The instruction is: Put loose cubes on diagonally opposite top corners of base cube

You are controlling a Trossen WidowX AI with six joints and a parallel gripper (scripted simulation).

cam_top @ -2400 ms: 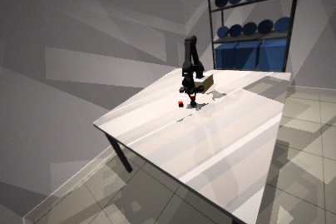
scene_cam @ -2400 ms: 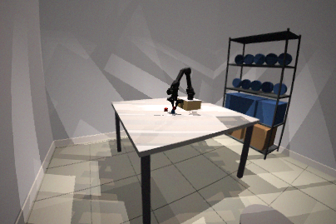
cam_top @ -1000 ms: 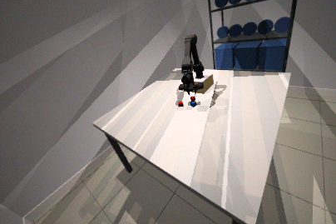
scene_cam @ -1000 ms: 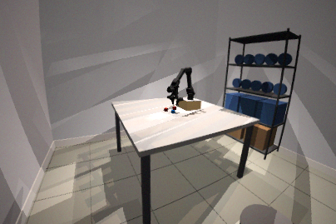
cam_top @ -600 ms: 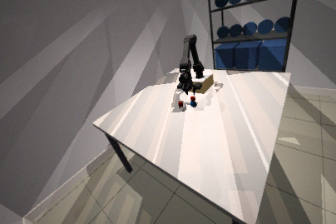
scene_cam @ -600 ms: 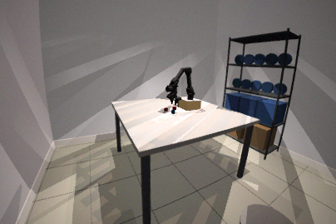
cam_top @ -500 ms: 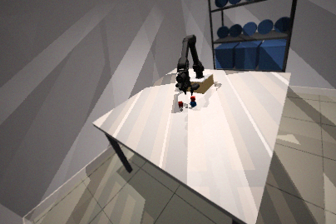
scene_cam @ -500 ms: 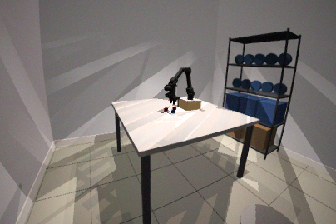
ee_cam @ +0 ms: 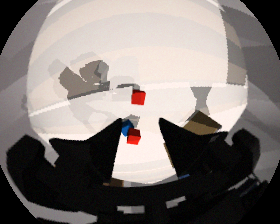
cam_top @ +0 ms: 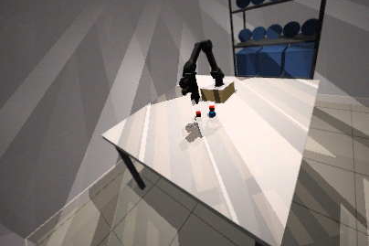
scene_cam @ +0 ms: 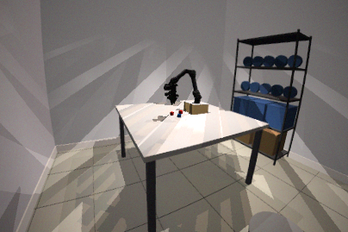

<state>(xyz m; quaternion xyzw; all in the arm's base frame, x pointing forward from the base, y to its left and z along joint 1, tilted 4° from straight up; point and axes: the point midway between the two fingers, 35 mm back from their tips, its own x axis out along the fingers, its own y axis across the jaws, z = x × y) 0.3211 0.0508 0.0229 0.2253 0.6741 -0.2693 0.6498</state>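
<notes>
My gripper tip is 10 cm above the blue cube, 9 cm to the right of it and 5 cm past it.
</notes>
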